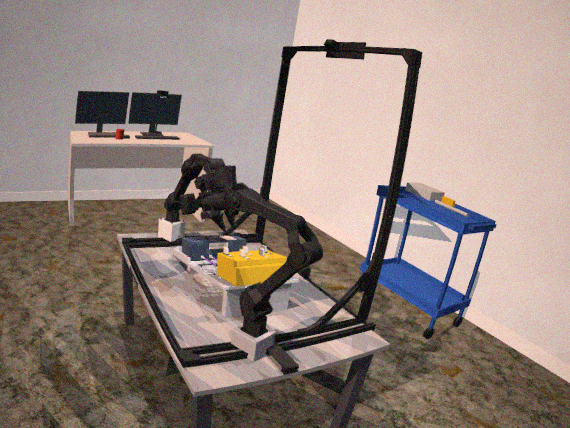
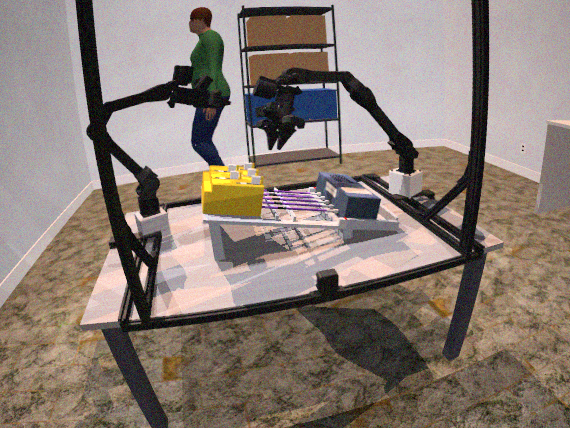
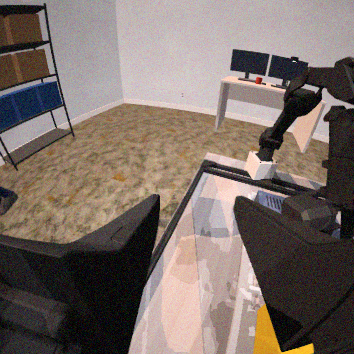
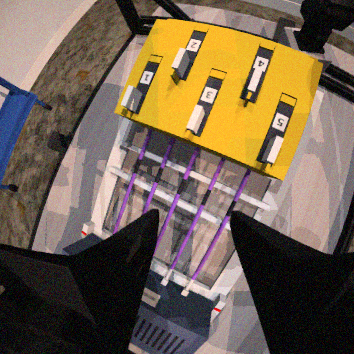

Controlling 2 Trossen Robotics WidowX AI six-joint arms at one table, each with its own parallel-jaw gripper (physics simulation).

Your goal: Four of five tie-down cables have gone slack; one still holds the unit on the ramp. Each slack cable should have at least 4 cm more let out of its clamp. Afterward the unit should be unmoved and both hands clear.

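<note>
A yellow clamp box (image 1: 250,267) (image 2: 232,197) (image 3: 265,335) (image 4: 232,62) stands at the high end of the white ramp (image 2: 300,223). Its top carries numbered slots with white levers: lever 1 (image 4: 132,98), lever 2 (image 4: 181,62), lever 3 (image 4: 196,119), lever 4 (image 4: 255,80), which looks narrower, and lever 5 (image 4: 273,149). Several purple cables (image 4: 213,240) run to the dark blue unit (image 2: 357,200) (image 4: 175,310); slackness cannot be told. My right gripper (image 2: 275,148) (image 4: 194,216) is partly open and empty above the cables. My left gripper (image 2: 228,101) (image 3: 197,201) is partly open and empty, high above the box.
A black frame (image 1: 411,100) rises over the table. A small black block (image 2: 327,282) sits at its near rail. Red marks (image 4: 217,310) show beside the unit. A blue cart (image 1: 425,292), a desk (image 1: 125,140), a shelf rack (image 2: 285,47) and a person (image 2: 210,60) are beyond the table.
</note>
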